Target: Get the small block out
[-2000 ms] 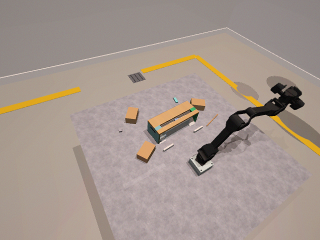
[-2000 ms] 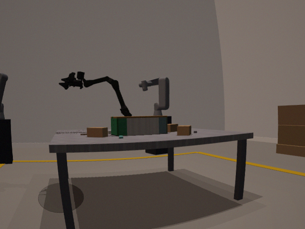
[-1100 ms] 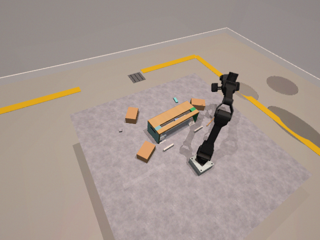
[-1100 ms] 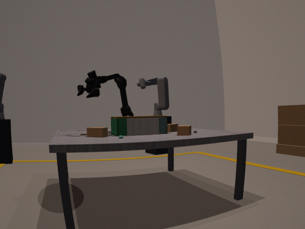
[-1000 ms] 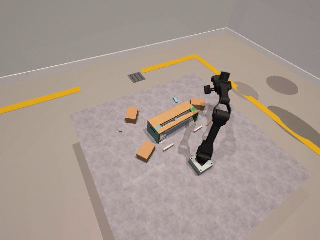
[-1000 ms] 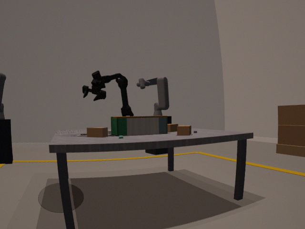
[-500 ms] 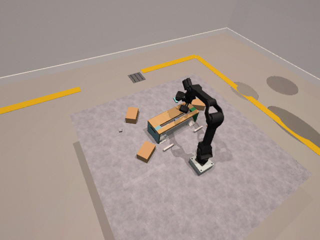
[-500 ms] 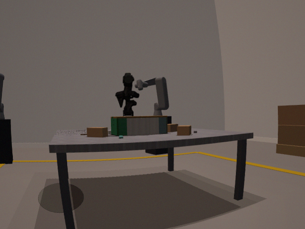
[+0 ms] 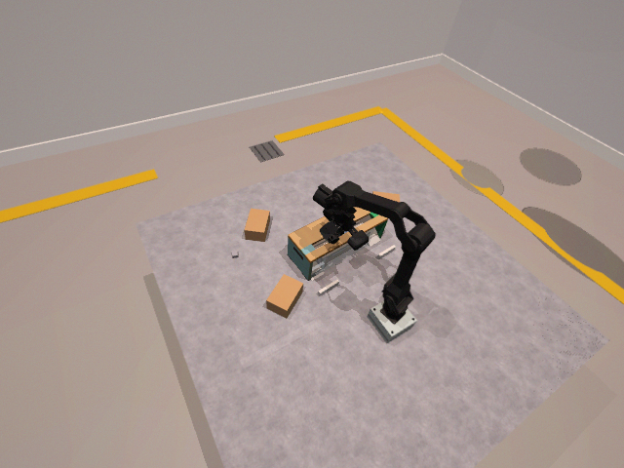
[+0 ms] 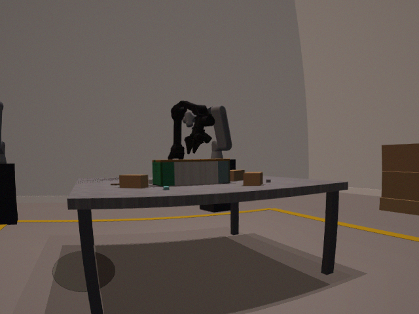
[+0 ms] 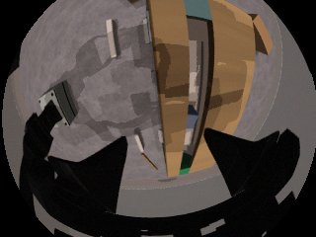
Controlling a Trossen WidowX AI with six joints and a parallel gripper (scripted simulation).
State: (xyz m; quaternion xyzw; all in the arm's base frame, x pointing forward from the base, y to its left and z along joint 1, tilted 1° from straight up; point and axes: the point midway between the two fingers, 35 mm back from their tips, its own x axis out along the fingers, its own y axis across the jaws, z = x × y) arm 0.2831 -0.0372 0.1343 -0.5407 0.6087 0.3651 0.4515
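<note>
Now: the small blue block 70 mm below my gripper tip, 40 mm to the right of it and 40 mm ahead of it. The rest, counted from my gripper tip: grey piece (300 mm to the left, 290 mm ahead, 150 mm below); teal piece (270 mm to the right, 260 mm ahead, 150 mm below); box (100 mm below, 30 mm to the right, 30 mm ahead).
</note>
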